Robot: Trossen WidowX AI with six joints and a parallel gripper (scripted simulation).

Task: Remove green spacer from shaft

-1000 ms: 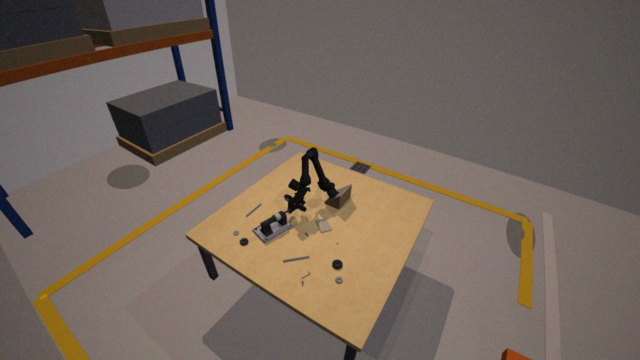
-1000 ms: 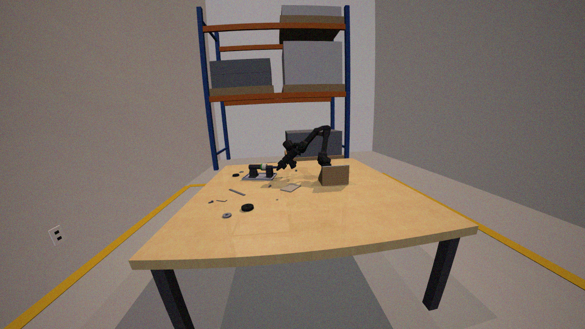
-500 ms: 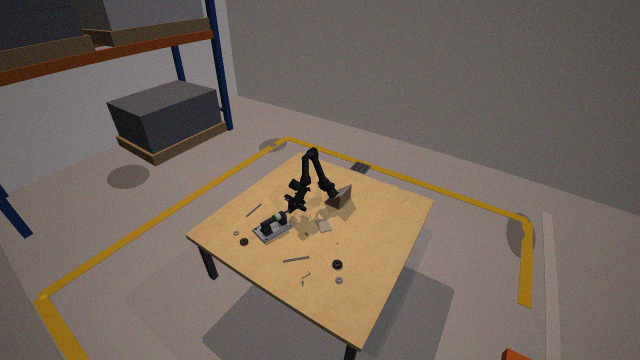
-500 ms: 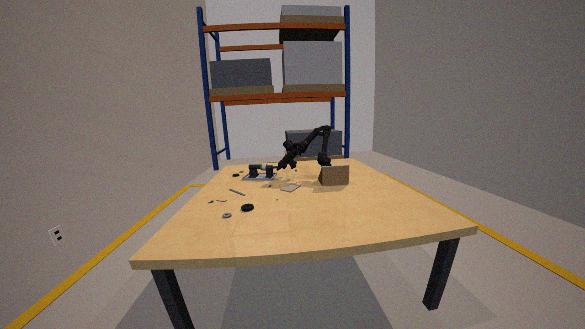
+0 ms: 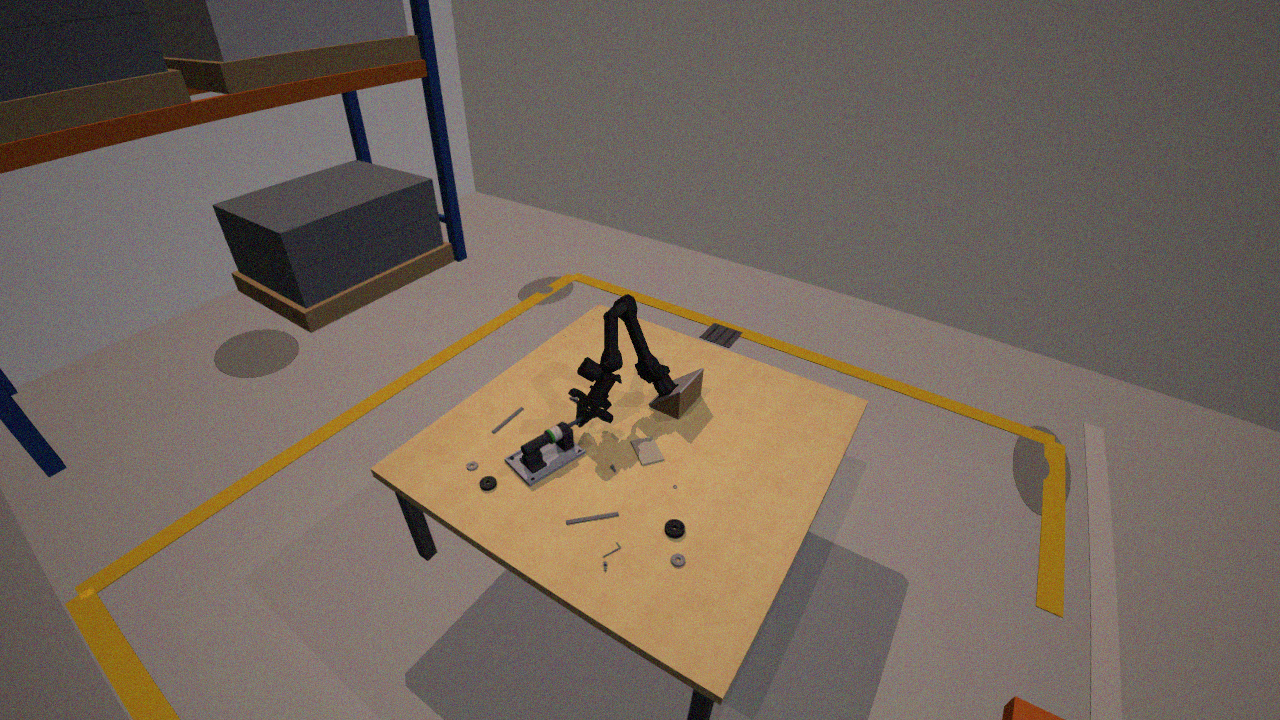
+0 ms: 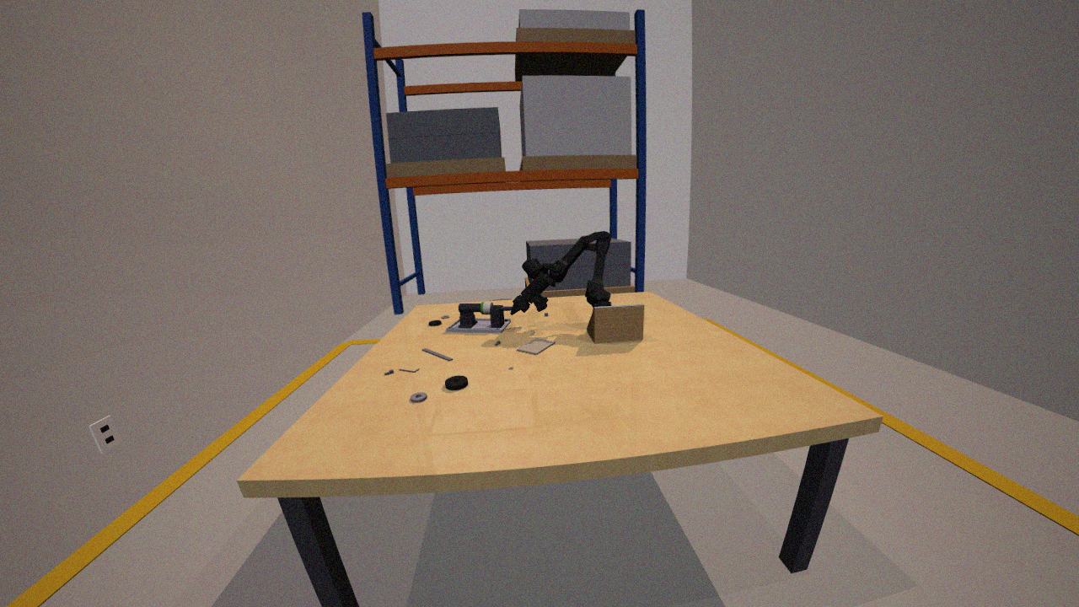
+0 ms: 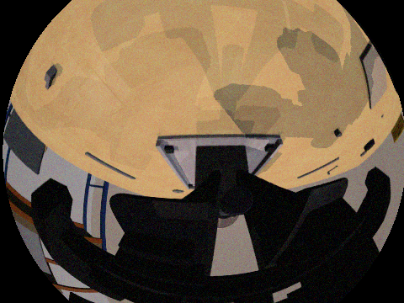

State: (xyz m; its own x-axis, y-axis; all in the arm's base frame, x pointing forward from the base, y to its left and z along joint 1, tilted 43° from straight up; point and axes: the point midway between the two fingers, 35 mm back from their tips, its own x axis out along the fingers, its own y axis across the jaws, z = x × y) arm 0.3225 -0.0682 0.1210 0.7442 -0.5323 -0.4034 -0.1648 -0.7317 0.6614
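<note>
My gripper tip is 5 cm short of the shaft, 2 cm below it and 1 cm to the left of it. From my gripper tip the other things lie so: grey plate 23 cm to the left, 10 cm behind, 5 cm below; black disc 49 cm to the left, 11 cm ahead, 5 cm below; hex key 39 cm to the left, 27 cm ahead, 5 cm below.
</note>
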